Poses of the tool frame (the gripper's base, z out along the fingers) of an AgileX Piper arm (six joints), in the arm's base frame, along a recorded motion.
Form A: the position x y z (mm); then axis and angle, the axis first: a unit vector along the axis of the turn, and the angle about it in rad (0 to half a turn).
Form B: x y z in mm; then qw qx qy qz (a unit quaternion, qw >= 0). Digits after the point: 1 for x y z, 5 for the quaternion.
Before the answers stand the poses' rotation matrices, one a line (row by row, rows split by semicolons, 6 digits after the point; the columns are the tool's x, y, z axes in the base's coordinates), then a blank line. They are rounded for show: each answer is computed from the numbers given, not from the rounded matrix.
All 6 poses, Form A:
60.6, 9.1, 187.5, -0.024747, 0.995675, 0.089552, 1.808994
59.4, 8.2, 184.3, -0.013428, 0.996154, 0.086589, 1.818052
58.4, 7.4, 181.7, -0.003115, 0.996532, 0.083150, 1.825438
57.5, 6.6, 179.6, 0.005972, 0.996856, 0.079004, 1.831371
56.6, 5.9, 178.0, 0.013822, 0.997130, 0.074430, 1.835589
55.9, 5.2, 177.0, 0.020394, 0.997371, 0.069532, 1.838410
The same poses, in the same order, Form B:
-0.235195 -0.117477 0.964823; 0.056570 0.989331 0.134251; -0.970301 0.086155 -0.226040
-0.244520 -0.100606 0.964411; 0.067305 0.990443 0.120386; -0.967306 0.094347 -0.235411
-0.251887 -0.084355 0.964073; 0.076583 0.991332 0.106749; -0.964722 0.100720 -0.243243
-0.257591 -0.068850 0.963798; 0.083824 0.992105 0.093276; -0.962611 0.104816 -0.249786
-0.261468 -0.054447 0.963675; 0.089225 0.992769 0.080299; -0.961079 0.106980 -0.254720
-0.263905 -0.041338 0.963662; 0.092776 0.993361 0.068019; -0.960076 0.107355 -0.258318

60.6, 9.1, 187.5, 0.61808, -0.01945, 0.78271, 0.07040
59.4, 8.2, 184.3, 0.61451, -0.01059, 0.78587, 0.06831
58.4, 7.4, 181.7, 0.61160, -0.00246, 0.78843, 0.06579
57.5, 6.6, 179.6, 0.60925, 0.00474, 0.79049, 0.06265
56.6, 5.9, 178.0, 0.60757, 0.01098, 0.79198, 0.05912
55.9, 5.2, 177.0, 0.60645, 0.01622, 0.79303, 0.05529

